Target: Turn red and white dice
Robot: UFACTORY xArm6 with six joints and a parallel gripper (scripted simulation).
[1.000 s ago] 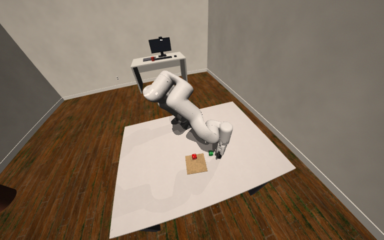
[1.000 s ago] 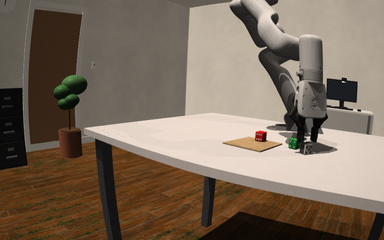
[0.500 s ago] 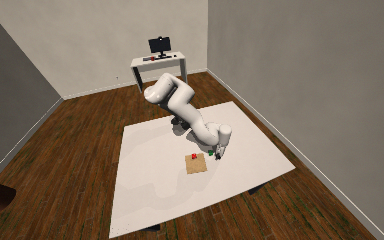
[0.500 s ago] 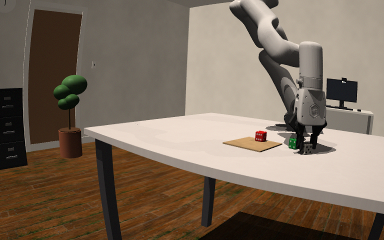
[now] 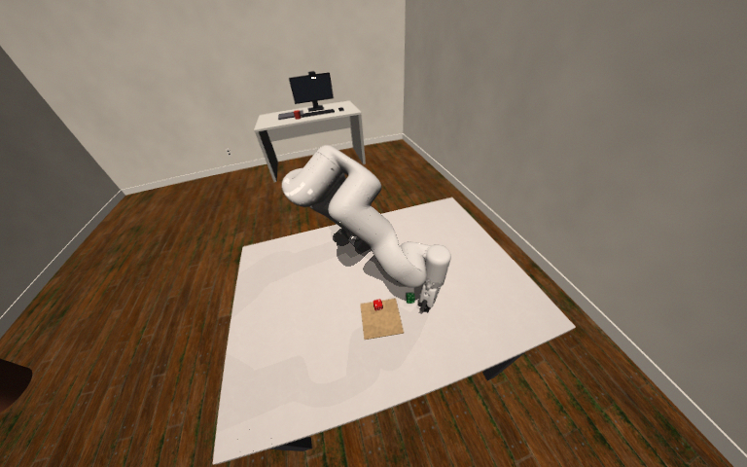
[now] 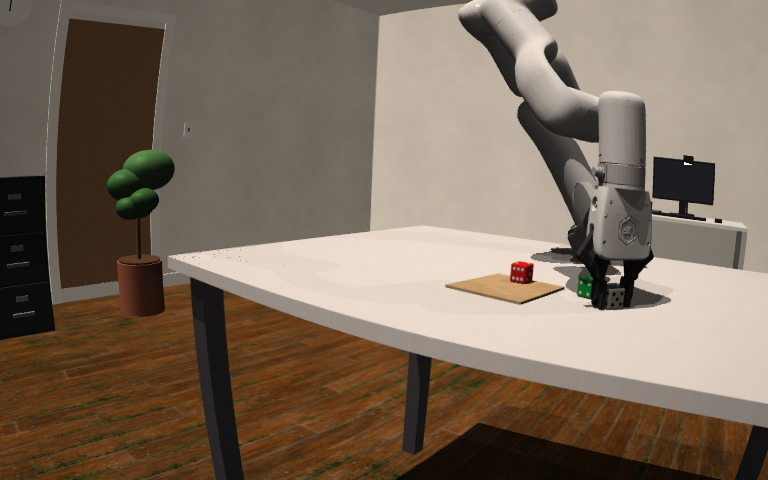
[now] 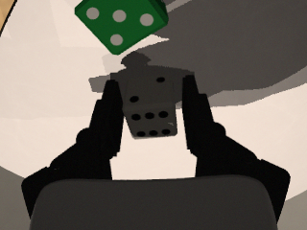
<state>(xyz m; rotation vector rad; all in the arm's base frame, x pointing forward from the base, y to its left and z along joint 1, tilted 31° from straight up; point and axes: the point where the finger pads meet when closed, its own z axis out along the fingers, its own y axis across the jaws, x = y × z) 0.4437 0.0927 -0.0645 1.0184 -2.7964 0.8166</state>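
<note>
Now: the white die 1 cm below my hand. Also, from my hand: red die (17 cm to the right, 7 cm behind); green die (5 cm to the right, 5 cm behind, 1 cm below); tan mat (18 cm to the right, 2 cm below, 2 cm behind).
</note>
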